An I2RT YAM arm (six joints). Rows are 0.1 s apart.
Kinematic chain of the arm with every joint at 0, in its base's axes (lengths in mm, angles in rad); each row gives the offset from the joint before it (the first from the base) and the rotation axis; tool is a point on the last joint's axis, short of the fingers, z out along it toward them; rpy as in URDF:
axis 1: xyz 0 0 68 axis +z
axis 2: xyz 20 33.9 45.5 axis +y
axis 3: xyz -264 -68.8 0 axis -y
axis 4: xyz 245 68.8 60 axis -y
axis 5: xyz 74 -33.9 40.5 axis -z
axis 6: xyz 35.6 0 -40.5 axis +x
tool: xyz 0 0 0 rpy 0 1.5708 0
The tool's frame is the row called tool.
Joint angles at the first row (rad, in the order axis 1, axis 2, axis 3, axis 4, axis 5, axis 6):
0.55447, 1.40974, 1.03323, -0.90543, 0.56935, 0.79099
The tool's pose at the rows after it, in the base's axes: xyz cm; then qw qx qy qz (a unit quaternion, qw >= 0):
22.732 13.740 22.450 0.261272 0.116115 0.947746 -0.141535
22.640 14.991 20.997 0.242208 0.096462 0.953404 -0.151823
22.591 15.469 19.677 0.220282 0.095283 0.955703 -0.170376
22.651 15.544 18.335 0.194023 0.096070 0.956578 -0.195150
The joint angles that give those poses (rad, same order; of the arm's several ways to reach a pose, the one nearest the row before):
0.61551, 1.47461, 1.03362, -0.90581, 0.56516, 0.79405
0.65442, 1.53297, 1.03399, -0.90772, 0.55867, 0.80892
0.66930, 1.58409, 1.03399, -0.93022, 0.55791, 0.84211
0.67005, 1.63671, 1.03436, -0.96074, 0.55753, 0.86803

